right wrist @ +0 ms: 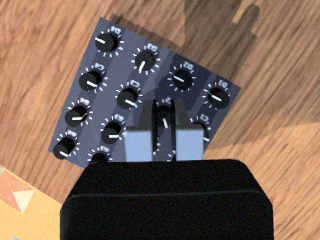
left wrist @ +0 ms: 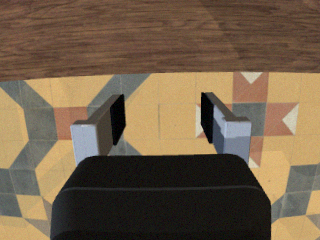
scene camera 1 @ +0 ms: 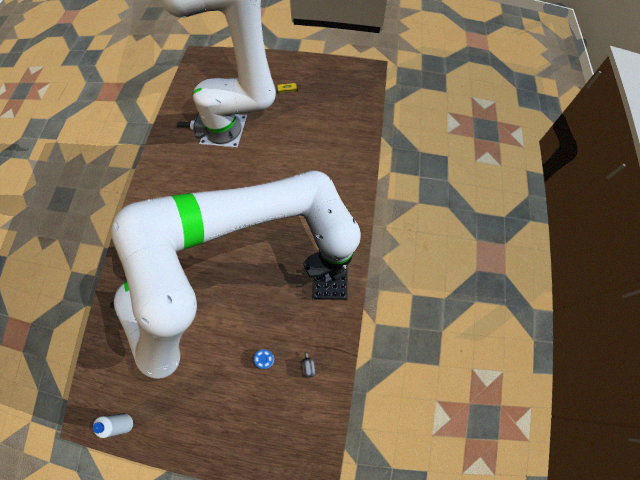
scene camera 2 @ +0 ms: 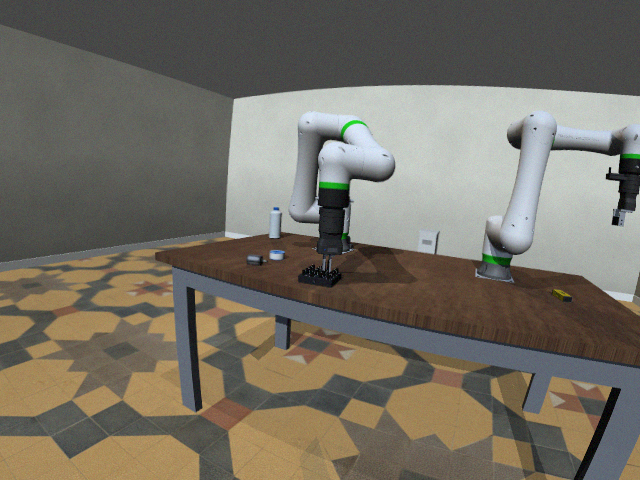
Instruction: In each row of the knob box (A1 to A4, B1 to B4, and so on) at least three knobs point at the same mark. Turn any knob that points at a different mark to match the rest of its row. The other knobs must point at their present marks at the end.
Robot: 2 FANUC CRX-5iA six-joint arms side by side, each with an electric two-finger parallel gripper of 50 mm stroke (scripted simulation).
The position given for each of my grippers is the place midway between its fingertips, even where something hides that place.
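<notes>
White bottle (scene camera 1: 105, 426); out of frame in the left wrist view, out of frame in the right wrist view. My left gripper (left wrist: 162, 109). My right gripper (scene camera 2: 326, 271), also at (right wrist: 163, 115).
</notes>
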